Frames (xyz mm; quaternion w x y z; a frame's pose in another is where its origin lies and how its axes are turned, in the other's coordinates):
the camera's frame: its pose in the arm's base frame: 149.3 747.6 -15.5 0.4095 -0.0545 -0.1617 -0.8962
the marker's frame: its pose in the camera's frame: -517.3 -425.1 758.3 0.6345 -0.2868 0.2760 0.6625
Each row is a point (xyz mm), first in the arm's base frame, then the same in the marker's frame.
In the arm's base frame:
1: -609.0 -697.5 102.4
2: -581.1 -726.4 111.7
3: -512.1 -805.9 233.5
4: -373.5 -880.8 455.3
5: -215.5 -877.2 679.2
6: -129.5 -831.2 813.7
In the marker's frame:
1: 1268.3 -2111.8 -255.2
2: 1297.5 -2118.0 -226.7
3: 1322.7 -2162.9 -74.2
4: 1331.1 -2184.6 196.9
5: 1298.9 -2136.5 464.8
6: 1246.5 -2080.6 612.2

